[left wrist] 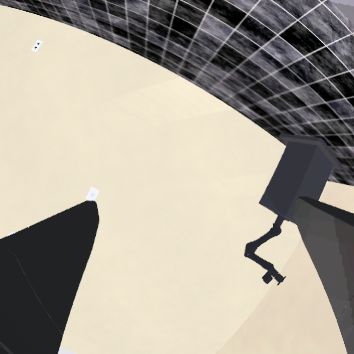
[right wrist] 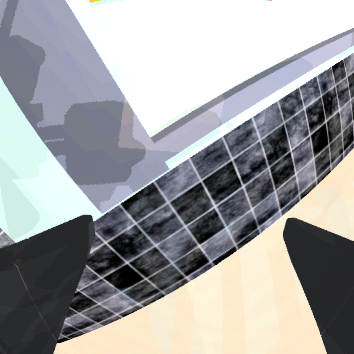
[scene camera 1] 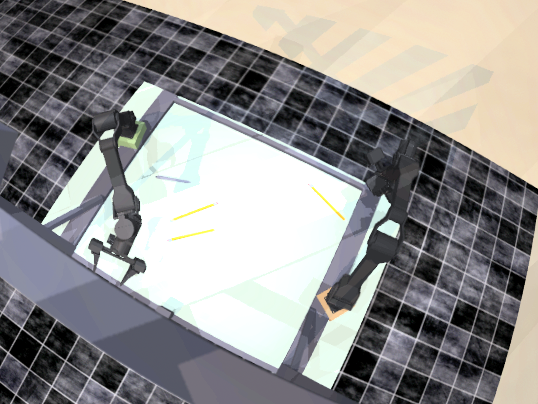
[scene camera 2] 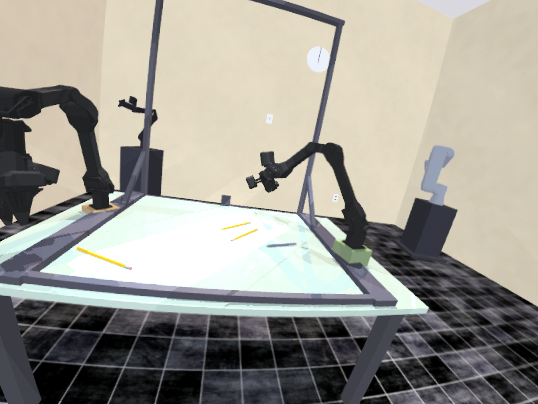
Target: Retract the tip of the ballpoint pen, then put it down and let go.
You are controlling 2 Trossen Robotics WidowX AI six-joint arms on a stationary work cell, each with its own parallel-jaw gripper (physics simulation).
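Frame: origin at the left arm's base, x ahead, y left, z up, level; metres.
Where they show: left gripper, fingertip midpoint: (left wrist: 200, 210) (scene camera 1: 106, 280); right gripper, fingertip midpoint: (right wrist: 192, 228) (scene camera 2: 15, 225); left arm's base, origin of the base link: (scene camera 1: 128, 130) (scene camera 2: 353, 245); right arm's base, origin of the base link: (scene camera 1: 336, 301) (scene camera 2: 100, 206).
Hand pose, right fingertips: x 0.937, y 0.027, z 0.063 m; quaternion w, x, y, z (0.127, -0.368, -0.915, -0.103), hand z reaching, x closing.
Observation:
Things, the pixels of their top centre, and the offset from my right fingertips.
- blue-grey, middle of its top: (scene camera 1: 173, 178) (scene camera 2: 282, 243) 0.707 m back, 0.152 m right, 0.115 m down
- third pencil, middle of its top: (scene camera 2: 102, 256) (scene camera 1: 326, 201) 0.138 m back, 0.082 m right, 0.121 m down
The ballpoint pen, slim and blue-grey (scene camera 1: 172, 179) (scene camera 2: 281, 245), lies flat on the table, nearest the green base block; its tip is too small to make out. My left gripper (scene camera 1: 108, 277) (left wrist: 200, 210) is open and empty, raised over the table edge at the lower left of scene camera 1, well away from the pen. My right gripper (scene camera 2: 14, 223) (right wrist: 192, 228) is open and empty, raised past the table's edge at the far left of scene camera 2, far from the pen. The pen does not show in either wrist view.
Two yellow pencils, one (scene camera 1: 195, 211) (scene camera 2: 245, 235) above the other (scene camera 1: 191, 235) (scene camera 2: 236, 226) in scene camera 1, lie near the pen. A third pencil (scene camera 1: 327, 202) (scene camera 2: 102, 256) lies farther off. A dark frame (scene camera 1: 312, 162) (scene camera 2: 200, 291) borders the table, with uprights rising in scene camera 2.

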